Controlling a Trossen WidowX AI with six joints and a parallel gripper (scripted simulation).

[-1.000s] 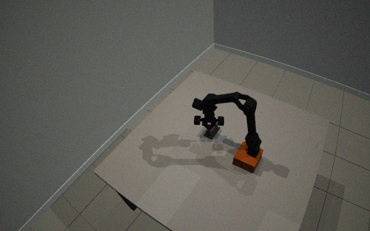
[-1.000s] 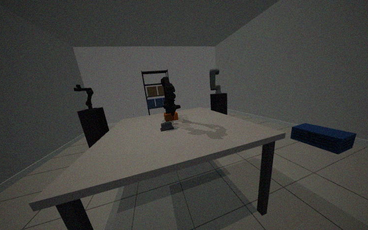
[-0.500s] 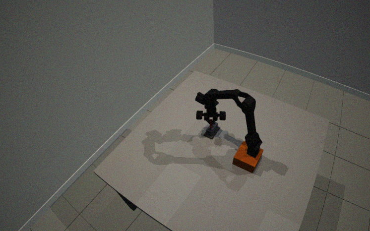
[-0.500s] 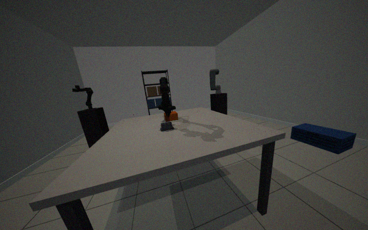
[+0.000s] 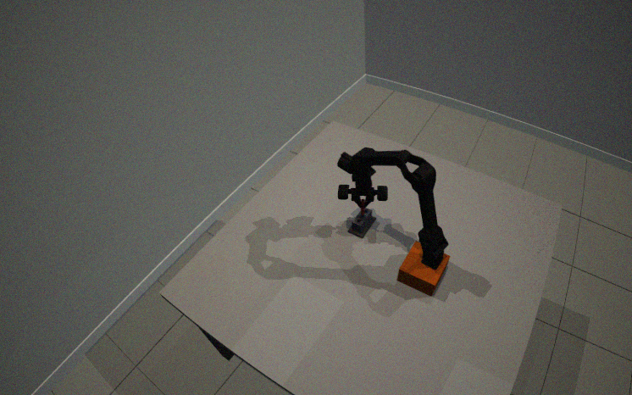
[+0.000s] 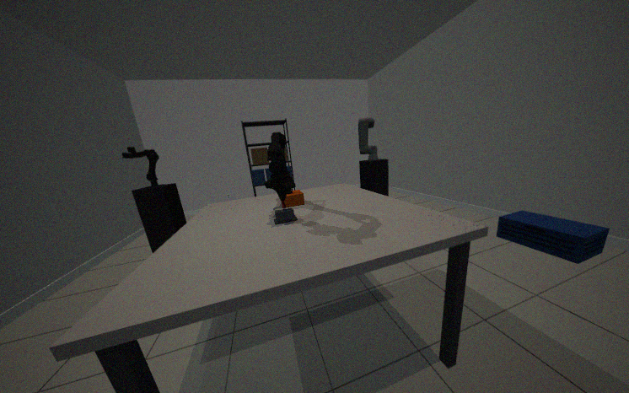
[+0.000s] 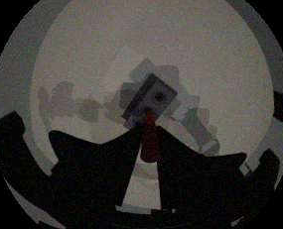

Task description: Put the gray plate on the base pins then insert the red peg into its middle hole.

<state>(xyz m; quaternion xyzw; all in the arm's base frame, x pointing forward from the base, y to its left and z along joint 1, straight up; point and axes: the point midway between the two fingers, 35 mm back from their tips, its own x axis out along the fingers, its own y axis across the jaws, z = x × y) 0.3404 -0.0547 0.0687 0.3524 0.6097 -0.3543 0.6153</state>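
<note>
Now: gripper tip right at the red peg. The rest, counted from my gripper tip: dark base: 100 mm below; gray plate: 70 mm below.
</note>
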